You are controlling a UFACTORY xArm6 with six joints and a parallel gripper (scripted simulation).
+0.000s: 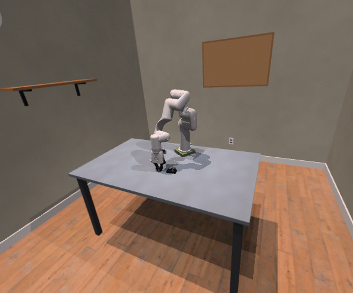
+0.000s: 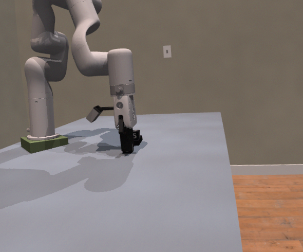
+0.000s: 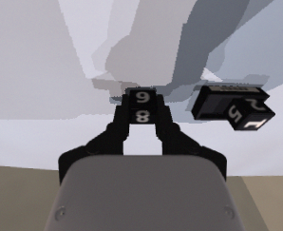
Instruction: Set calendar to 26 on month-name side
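The black cube is 1 cm below my hand. Also, from my hand: black calendar tray (3 cm behind, 10 cm to the left, 2 cm below).
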